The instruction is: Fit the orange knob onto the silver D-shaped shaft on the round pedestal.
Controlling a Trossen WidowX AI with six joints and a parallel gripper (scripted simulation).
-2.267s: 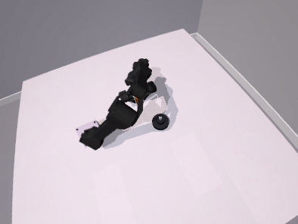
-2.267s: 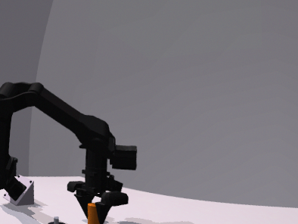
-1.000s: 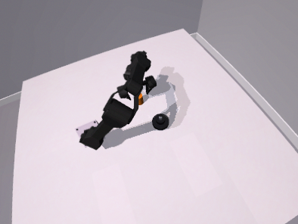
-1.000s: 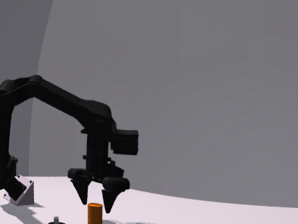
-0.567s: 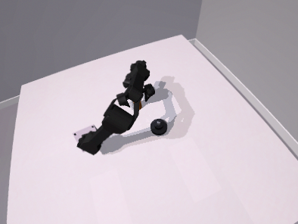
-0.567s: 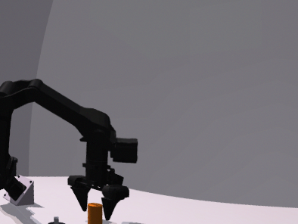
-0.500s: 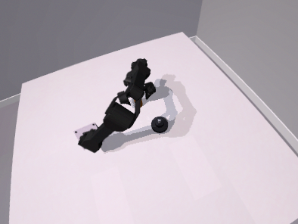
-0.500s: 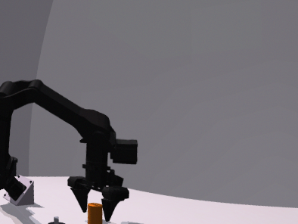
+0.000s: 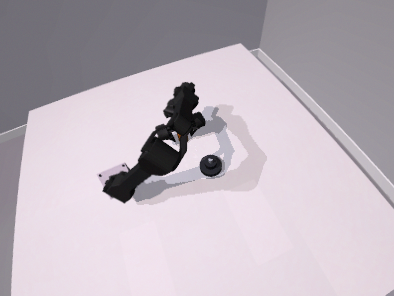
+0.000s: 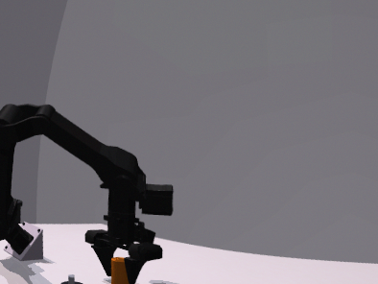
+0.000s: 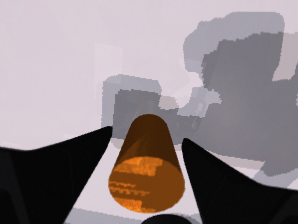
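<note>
Now: gripper tip 6 cm short of the round pedestal, 16 cm to the left of it and 2 cm below it. The rest, counted from my gripper tip: orange knob (3 cm above).
</note>
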